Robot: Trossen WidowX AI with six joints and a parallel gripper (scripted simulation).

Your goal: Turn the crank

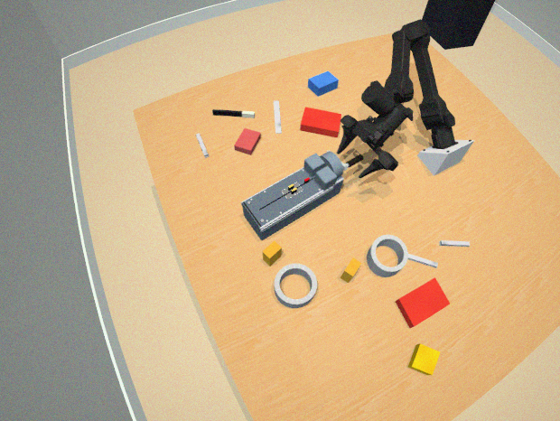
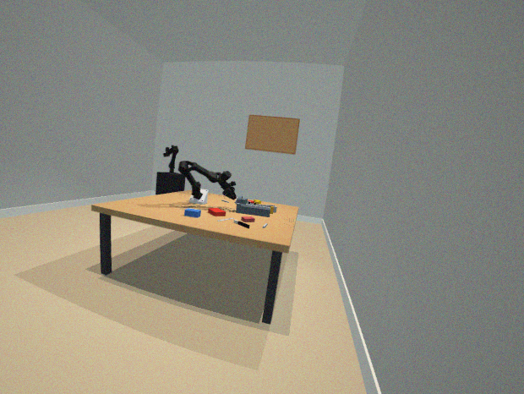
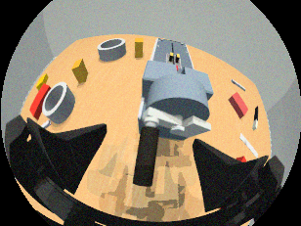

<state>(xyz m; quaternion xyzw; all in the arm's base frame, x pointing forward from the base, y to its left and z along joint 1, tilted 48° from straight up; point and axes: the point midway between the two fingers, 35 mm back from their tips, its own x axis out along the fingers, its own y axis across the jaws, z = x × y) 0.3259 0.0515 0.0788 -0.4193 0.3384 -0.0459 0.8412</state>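
Right now my gripper tip is 2 cm past the dark crank handle and 1 cm below it. Also, from my gripper tip: red block (21 cm ahead, 24 cm to the right, 8 cm below); blue block (13 cm behind, 39 cm to the right, 7 cm below); red pointer (12 cm ahead, 1 cm below).
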